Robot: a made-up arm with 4 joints. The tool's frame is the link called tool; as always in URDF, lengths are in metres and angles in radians. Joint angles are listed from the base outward.
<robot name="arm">
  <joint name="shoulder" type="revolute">
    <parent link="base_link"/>
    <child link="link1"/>
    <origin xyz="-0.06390 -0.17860 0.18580" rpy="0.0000 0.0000 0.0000"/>
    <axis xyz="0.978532 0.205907 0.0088"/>
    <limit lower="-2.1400" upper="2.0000"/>
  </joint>
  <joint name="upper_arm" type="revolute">
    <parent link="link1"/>
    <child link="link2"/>
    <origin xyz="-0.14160 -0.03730 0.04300" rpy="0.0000 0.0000 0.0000"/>
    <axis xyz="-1 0 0"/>
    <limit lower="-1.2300" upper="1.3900"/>
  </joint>
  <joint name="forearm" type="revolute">
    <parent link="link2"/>
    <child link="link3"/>
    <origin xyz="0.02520 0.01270 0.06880" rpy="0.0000 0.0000 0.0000"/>
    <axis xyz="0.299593 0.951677 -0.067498"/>
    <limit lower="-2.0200" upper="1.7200"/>
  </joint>
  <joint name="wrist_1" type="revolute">
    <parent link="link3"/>
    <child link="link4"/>
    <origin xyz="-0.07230 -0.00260 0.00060" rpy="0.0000 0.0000 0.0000"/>
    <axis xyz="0 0 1"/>
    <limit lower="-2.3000" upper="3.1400"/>
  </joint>
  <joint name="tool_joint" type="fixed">
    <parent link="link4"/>
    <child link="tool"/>
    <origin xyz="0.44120 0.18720 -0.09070" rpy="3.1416 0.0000 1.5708"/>
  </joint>
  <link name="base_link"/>
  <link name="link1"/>
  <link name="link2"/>
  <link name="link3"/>
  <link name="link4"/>
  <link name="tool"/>
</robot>
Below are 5 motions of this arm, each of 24 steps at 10 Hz.
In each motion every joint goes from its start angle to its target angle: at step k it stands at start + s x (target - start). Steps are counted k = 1, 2, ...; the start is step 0. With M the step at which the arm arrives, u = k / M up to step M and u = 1 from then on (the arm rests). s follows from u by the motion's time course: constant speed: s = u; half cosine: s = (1 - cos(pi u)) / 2; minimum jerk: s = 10 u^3 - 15 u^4 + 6 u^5.
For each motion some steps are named. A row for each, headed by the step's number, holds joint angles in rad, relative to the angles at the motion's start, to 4 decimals.
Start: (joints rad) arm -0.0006 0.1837 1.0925 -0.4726
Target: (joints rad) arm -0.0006 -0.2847 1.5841 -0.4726
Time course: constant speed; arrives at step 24
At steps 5, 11, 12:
5: 0.0000 -0.0976 0.1024 0.0000
11: 0.0000 -0.2147 0.2253 0.0000
12: 0.0000 -0.2342 0.2458 0.0000

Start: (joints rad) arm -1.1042 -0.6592 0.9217 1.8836
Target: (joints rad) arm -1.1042 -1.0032 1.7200 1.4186
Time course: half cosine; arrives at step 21
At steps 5, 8, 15, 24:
5: 0.0000 -0.0459 0.1066 -0.0621
8: 0.0000 -0.1092 0.2533 -0.1476
15: 0.0000 -0.2792 0.6480 -0.3775
24: 0.0000 -0.3440 0.7983 -0.4650

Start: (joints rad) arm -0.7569 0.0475 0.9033 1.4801
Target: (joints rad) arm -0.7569 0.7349 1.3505 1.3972
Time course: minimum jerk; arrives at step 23
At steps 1, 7, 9, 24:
1: 0.0000 0.0005 0.0003 -0.0001
7: 0.0000 0.1161 0.0755 -0.0140
9: 0.0000 0.2080 0.1353 -0.0251
24: 0.0000 0.6874 0.4472 -0.0829

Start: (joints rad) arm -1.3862 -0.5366 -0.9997 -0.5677
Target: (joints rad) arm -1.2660 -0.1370 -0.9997 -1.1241
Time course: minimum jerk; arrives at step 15
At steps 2, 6, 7, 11, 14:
2: 0.0023 0.0077 0.0000 -0.0107
6: 0.0382 0.1268 0.0000 -0.1766
7: 0.0526 0.1749 0.0000 -0.2435
11: 0.1056 0.3509 0.0000 -0.4886
14: 0.1199 0.3985 0.0000 -0.5549

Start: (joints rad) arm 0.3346 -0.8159 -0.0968 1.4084
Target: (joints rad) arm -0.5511 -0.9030 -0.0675 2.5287
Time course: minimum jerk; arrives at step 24
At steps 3, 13, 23, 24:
3: -0.0142 -0.0014 0.0005 0.0180
13: -0.5117 -0.0503 0.0169 0.6473
23: -0.8851 -0.0870 0.0293 1.1195
24: -0.8857 -0.0871 0.0293 1.1203

